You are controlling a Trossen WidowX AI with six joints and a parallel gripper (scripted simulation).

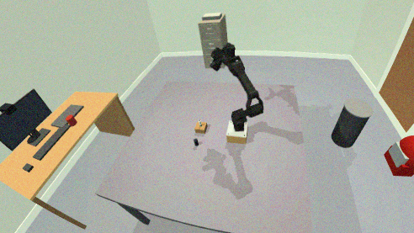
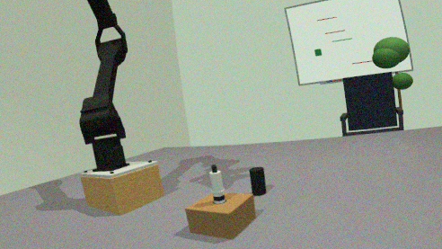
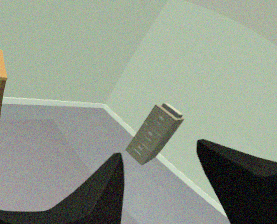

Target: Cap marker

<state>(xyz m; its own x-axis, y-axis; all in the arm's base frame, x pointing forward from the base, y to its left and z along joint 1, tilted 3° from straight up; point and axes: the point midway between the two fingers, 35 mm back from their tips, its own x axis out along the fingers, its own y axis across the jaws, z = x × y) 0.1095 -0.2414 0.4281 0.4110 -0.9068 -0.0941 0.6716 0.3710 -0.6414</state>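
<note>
The black cap lies 190 mm ahead of my gripper tip, 320 mm to the left of it and 490 mm below it. The rest, counted from my gripper tip: tan holder block: 170 mm ahead, 180 mm to the left, 500 mm below.
</note>
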